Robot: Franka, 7 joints.
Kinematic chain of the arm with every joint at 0, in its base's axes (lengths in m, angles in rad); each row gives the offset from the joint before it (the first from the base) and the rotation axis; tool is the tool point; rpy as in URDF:
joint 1: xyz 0 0 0.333 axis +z
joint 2: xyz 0 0 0 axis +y
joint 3: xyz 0 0 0.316 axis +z
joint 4: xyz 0.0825 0 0 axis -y
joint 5: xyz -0.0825 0 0.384 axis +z
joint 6: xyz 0 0 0 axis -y
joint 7: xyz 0.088 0 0 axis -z
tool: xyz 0 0 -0.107 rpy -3.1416 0 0
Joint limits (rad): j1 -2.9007..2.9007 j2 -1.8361..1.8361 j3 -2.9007..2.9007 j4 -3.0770..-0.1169 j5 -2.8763..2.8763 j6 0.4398..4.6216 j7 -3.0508..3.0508
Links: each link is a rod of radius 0.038 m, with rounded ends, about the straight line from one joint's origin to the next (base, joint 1, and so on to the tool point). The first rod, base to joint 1, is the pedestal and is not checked.
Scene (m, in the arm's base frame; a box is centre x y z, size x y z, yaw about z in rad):
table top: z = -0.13
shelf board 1: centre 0.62 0.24 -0 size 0.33 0.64 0.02 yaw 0.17
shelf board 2: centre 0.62 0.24 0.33 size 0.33 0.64 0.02 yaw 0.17
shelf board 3: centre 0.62 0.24 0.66 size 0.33 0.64 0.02 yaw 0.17
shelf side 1: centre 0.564 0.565 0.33 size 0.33 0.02 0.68 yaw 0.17
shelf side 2: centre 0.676 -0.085 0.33 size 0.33 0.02 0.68 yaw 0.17
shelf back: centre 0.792 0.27 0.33 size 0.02 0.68 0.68 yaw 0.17
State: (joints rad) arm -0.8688 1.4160 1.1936 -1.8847 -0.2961 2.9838 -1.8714
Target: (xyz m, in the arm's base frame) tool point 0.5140 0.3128 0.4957
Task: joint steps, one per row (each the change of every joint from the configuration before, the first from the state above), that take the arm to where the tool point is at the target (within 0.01 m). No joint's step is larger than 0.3 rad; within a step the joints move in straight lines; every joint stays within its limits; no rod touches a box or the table.
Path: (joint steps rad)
1: -0.1835 -0.0648 0.0018 -0.2410 -0.0132 -0.0235 0.0000
2: -0.1835 -0.0647 0.0018 -0.2410 -0.0133 -0.0235 0.0000
3: -0.1835 -0.0648 0.0019 -0.2410 -0.0132 -0.0235 0.0000
4: -0.1835 -0.0647 0.0018 -0.2410 -0.0133 -0.0235 0.0000
5: 0.1793 0.0919 0.2373 0.0563 -0.0299 0.0280 0.0000
6: 0.1794 0.0920 0.2374 0.0562 -0.0300 0.0279 0.0000
7: 0.1793 0.0919 0.2373 0.0563 -0.0300 0.0280 0.0000
8: 0.1464 -0.0879 -0.1008 0.2916 0.0356 0.0120 0.0000
9: 0.1464 -0.0880 -0.1009 0.2915 0.0355 0.0120 0.0000

